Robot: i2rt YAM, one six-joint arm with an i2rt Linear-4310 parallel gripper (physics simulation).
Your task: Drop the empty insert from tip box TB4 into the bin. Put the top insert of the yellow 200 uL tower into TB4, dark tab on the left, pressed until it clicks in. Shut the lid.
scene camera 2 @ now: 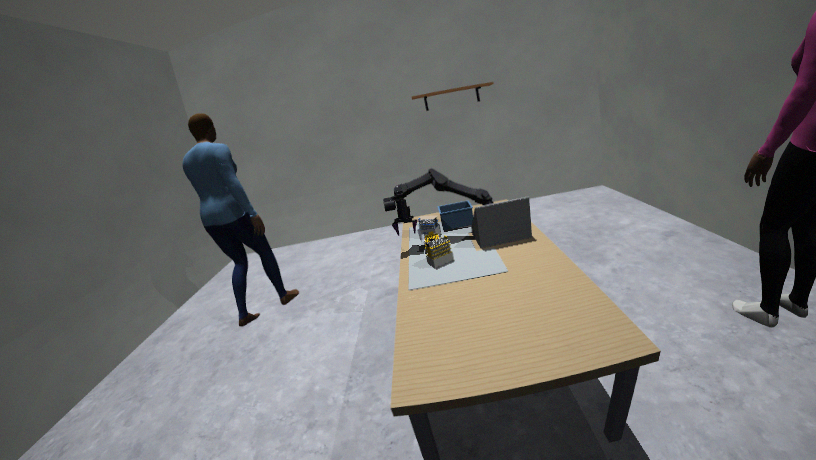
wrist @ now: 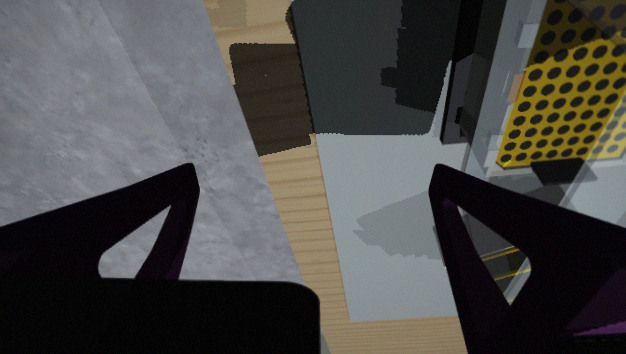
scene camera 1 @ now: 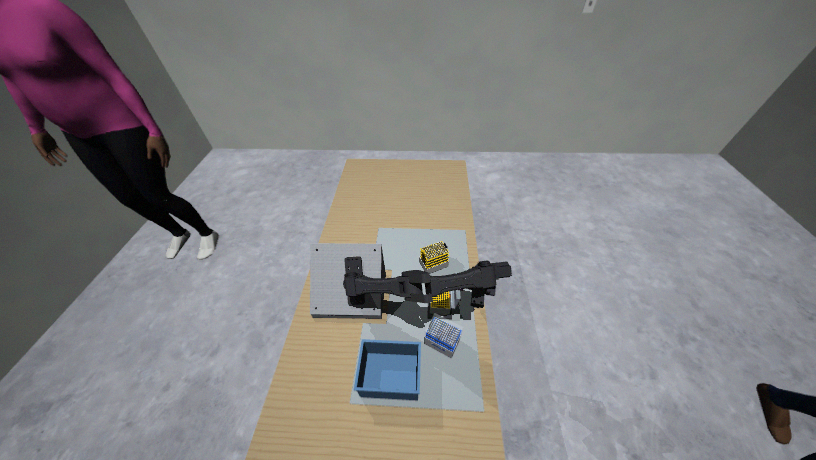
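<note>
My gripper (scene camera 2: 406, 229) (wrist: 314, 176) is open, with nothing between its wide-set fingertips; it hangs above the table edge beside tip box TB4. TB4's clear wall (wrist: 492, 85) shows at the right of the wrist view, left of its yellow, empty insert (scene camera 1: 440, 300) (wrist: 565, 105), which sits inside the box. The right finger is near the box corner; contact cannot be told. The lid's position is unclear. The yellow tower (scene camera 1: 434, 256) (scene camera 2: 438, 248) stands on the mat (scene camera 1: 400, 245) (wrist: 385, 290). The blue bin (scene camera 1: 388, 394) (scene camera 2: 455, 220) is at the mat's other end.
A blue-topped tower (scene camera 1: 444, 336) (scene camera 2: 428, 227) stands close to TB4, on the bin side. A grey perforated plate (scene camera 1: 337, 285) (scene camera 2: 502, 222) lies by the arm's base. The wooden table (scene camera 1: 411, 188) (scene camera 2: 514, 325) (wrist: 300, 225) ends just beyond the mat. Several people stand around the table.
</note>
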